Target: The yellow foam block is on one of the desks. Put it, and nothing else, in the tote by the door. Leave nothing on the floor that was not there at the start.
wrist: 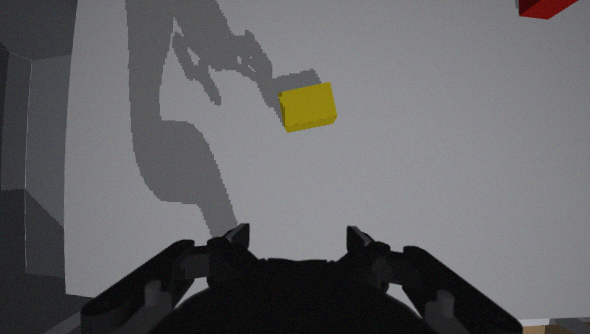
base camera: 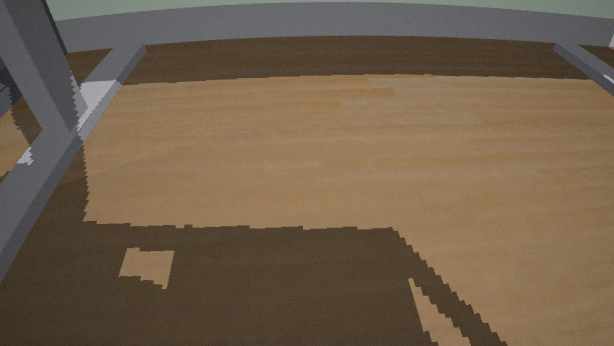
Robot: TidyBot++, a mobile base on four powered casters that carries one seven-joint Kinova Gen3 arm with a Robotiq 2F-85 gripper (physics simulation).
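Places are measured from the arm's base along level axes (x down, y right, z back), in centimetres.
Where they show: gripper, fingertip midpoint: [wrist: 297, 235].
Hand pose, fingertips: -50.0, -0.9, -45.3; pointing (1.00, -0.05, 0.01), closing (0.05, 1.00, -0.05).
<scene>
After its pixels a point has its place, as x, y, z.
The yellow foam block [wrist: 308, 106] {-36.8, -0.9, -61.8} lies on the pale grey desk top [wrist: 450, 175] {-32.4, 26.3, -52.0} in the wrist view, a little above the middle of the picture and slightly rotated. My gripper [wrist: 297, 235] {-50.0, -0.9, -45.3} is open, with its two fingertips wide apart at the bottom of the wrist view. The block lies beyond the fingertips, roughly in line with the gap between them, and does not touch them. The gripper does not show in the base camera view. The tote by the door does not show in either view.
A red object [wrist: 547, 7] {-34.6, 42.7, -84.5} is at the top right of the wrist view. The desk's left edge shows, with dark grey surfaces beyond it. In the base view, grey desk-frame bars [base camera: 37, 170] {37.2, -41.3, -44.2} [base camera: 582, 62] {37.5, 75.0, -88.4} stand at left and right above the wooden floor [base camera: 300, 150] {39.6, -0.6, -51.8}.
</scene>
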